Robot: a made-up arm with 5 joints. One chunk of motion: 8 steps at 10 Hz.
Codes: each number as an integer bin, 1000 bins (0 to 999) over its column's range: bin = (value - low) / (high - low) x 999, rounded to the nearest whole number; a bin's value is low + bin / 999 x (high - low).
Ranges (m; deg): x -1.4..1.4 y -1.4..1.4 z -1.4..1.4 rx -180..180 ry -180..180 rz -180..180
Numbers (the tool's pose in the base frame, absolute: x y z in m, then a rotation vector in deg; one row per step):
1: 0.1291 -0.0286 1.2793 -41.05 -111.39 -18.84
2: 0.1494 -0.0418 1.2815 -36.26 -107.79 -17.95
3: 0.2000 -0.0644 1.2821 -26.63 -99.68 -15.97
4: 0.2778 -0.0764 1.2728 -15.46 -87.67 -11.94
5: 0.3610 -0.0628 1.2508 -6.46 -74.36 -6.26
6: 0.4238 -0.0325 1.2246 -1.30 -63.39 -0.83
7: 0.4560 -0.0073 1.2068 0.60 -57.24 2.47
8: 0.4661 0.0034 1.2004 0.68 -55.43 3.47
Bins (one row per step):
1: 546 489 956 386 190 447
2: 553 485 957 399 200 450
3: 571 477 957 426 223 455
4: 599 472 954 457 256 466
5: 628 477 946 482 293 482
6: 651 488 936 496 324 497
7: 662 497 930 501 341 506
8: 666 501 928 501 346 509

